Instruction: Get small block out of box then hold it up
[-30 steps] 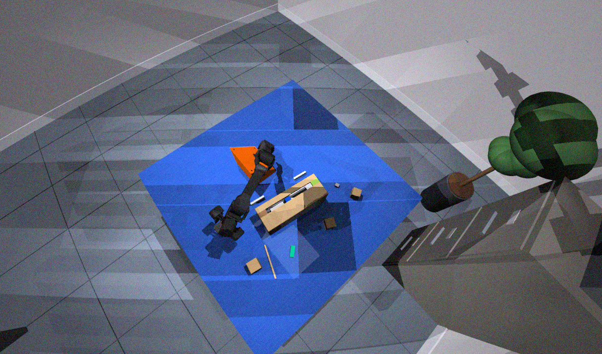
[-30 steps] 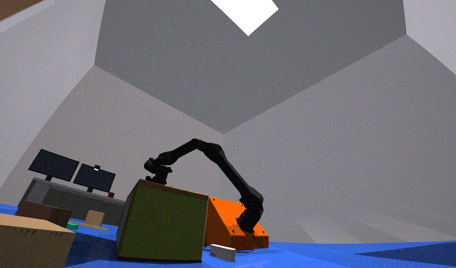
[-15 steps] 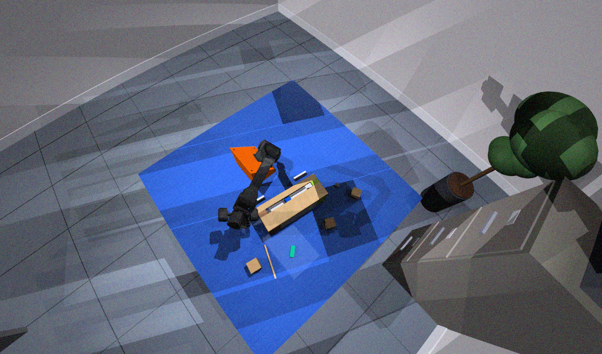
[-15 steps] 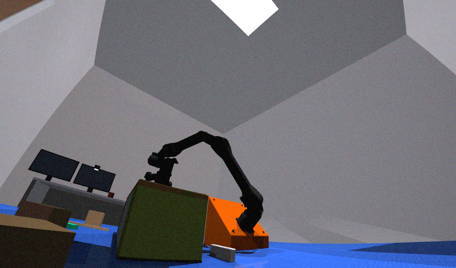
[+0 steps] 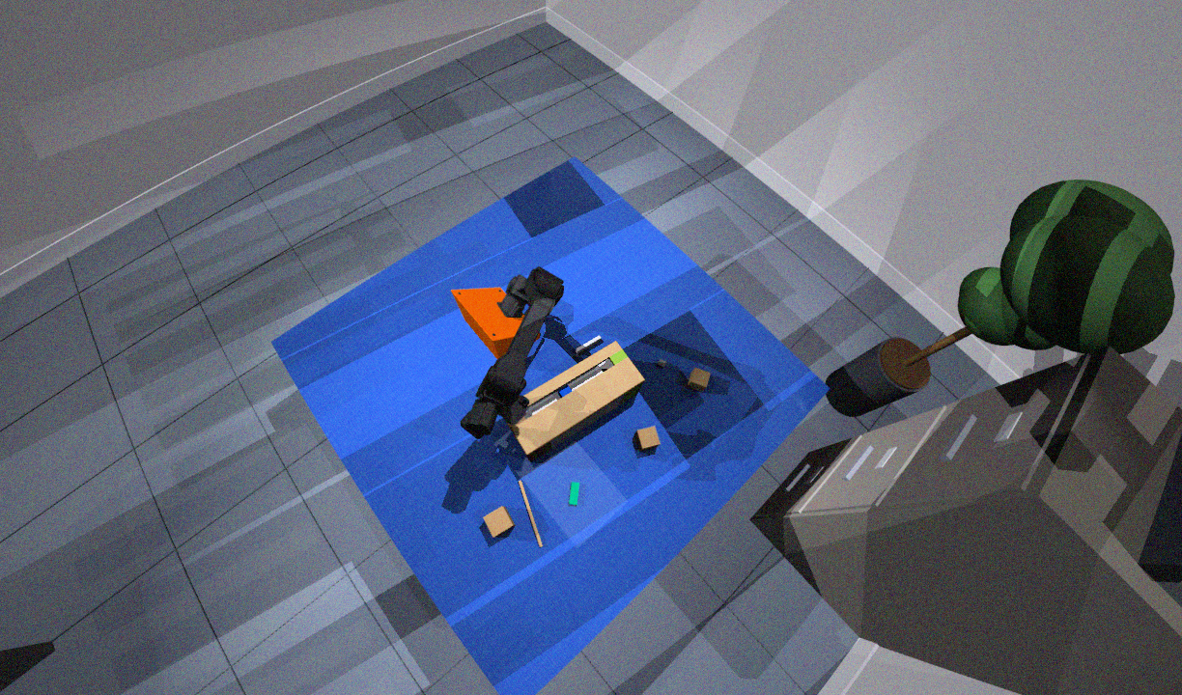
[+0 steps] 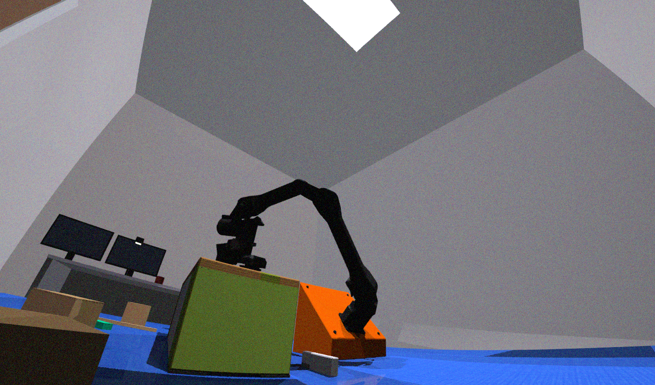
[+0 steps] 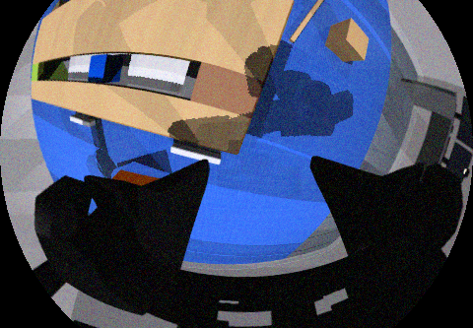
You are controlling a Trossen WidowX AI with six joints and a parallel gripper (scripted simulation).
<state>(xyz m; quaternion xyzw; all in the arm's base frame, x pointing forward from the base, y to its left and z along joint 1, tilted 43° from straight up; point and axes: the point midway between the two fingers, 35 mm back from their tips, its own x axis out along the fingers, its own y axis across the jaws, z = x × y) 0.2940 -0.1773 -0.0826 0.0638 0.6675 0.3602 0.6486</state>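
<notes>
The blue block is 40 mm ahead of my gripper tip, 200 mm to the left of it and 60 mm below it. From my gripper tip the other things lie so: thin stick (260 mm ahead, 50 mm to the right, 140 mm below); tan box (30 mm ahead, 200 mm to the left, 80 mm below); green piece (280 mm ahead, 80 mm to the left, 140 mm below).
</notes>
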